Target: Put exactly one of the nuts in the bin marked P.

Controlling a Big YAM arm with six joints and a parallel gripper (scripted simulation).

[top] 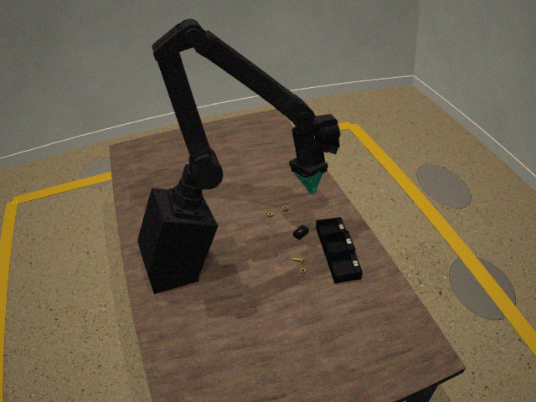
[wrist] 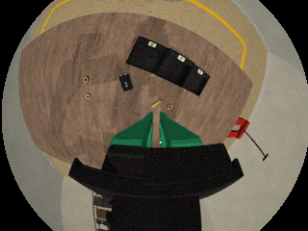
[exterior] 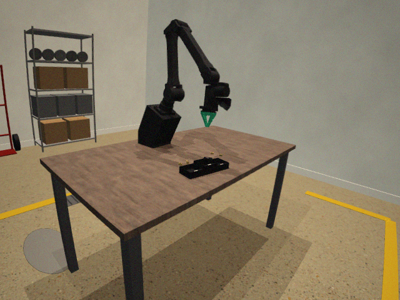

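My hand is 70 mm short of the bin, 70 mm to the left of it and 180 mm above it. Also, from my hand: brass bolt: 60 mm behind, 70 mm to the right, 200 mm below; then small black block: 10 mm behind, 50 mm to the left, 200 mm below.
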